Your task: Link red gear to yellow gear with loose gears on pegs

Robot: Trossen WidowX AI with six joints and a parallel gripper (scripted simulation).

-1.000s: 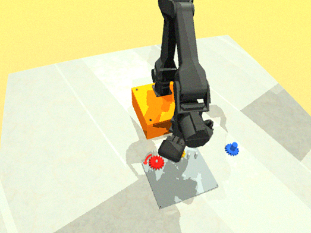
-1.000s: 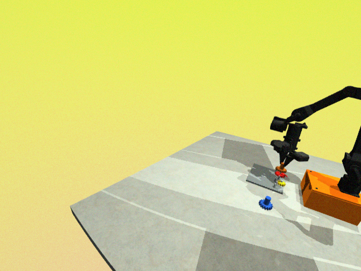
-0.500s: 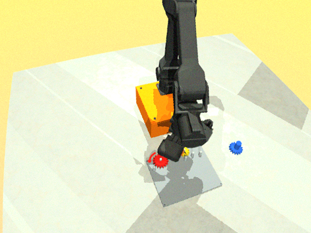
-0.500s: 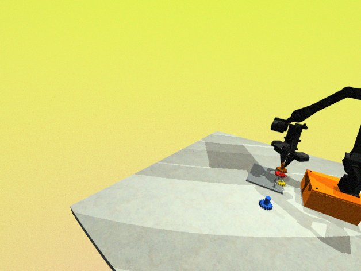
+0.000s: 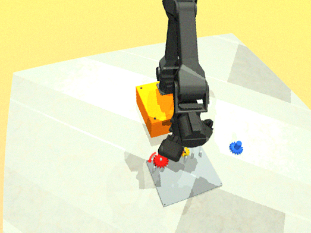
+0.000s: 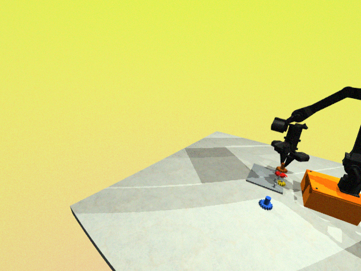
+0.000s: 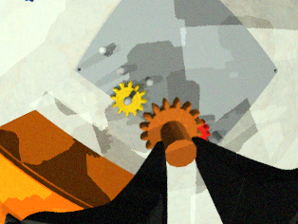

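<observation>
My gripper tip is 20 mm past the yellow gear, 40 mm to the right of it and 70 mm above it. From my gripper tip the other things lie so: red arrow (30 mm behind, 70 mm to the right, 80 mm below); red gear (50 mm to the right, 70 mm below); orange gear (10 mm below).
</observation>
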